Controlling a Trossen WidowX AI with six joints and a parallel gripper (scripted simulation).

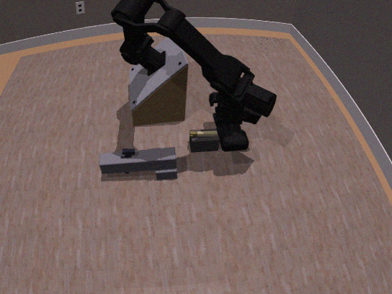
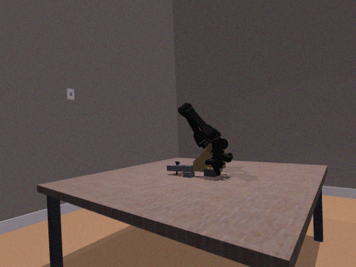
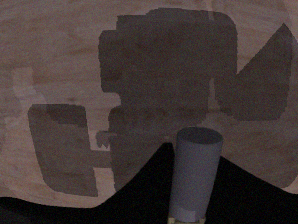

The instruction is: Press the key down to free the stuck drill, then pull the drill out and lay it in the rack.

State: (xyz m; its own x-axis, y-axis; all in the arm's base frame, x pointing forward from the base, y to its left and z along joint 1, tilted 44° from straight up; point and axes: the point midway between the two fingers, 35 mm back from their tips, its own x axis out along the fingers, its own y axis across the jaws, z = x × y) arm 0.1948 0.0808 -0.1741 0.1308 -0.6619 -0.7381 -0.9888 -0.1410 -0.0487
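Right now my gripper tip is 40 mm to the left of the short bit and 30 mm below it. Also, from my gripper tip: dark rack: 50 mm to the right, 10 mm above; grey housing block: 210 mm to the right, 90 mm ahead, 30 mm above; dark key: 240 mm to the right, 90 mm ahead, 40 mm above.
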